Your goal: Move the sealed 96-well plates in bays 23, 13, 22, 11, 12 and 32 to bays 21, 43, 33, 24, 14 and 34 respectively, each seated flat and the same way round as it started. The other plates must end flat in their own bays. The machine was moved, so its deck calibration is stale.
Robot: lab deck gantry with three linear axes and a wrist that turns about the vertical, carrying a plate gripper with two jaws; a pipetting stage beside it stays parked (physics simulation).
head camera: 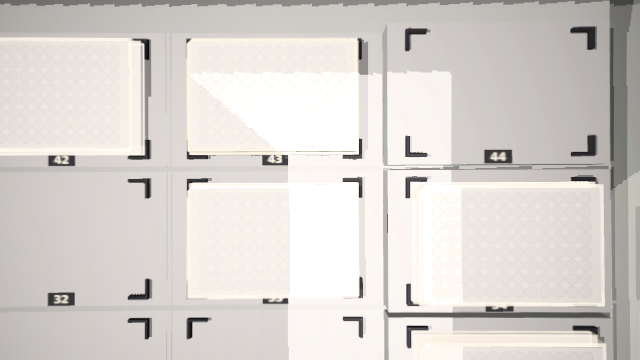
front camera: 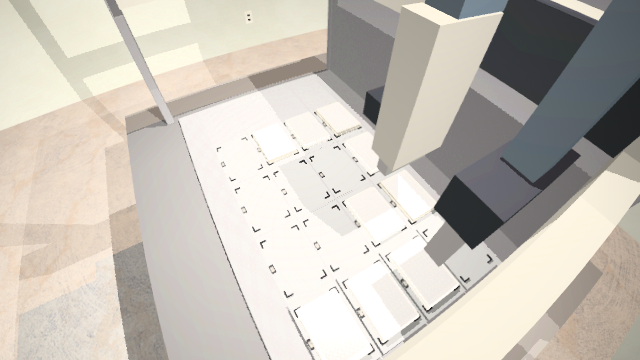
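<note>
In the front view, white sealed plates lie in bay 21, bay 14 and bay 24. The bay 24 plate is cut off in the head view. Plates also lie in bay 43, bay 33 and bay 34. They look flat. Bays 11, 12, 13, 22, 23 and 32 hold no plate. My gripper's dark body is high at the right of the front view, above the bay 34 and 44 side; its jaws cannot be made out. No plate shows below it.
Other plates lie in bay 31, bay 41 and bay 42. Bay 44 is empty. The cream pipetting block hangs over the deck's back side. The column 4 bays look slightly stepped from column 3.
</note>
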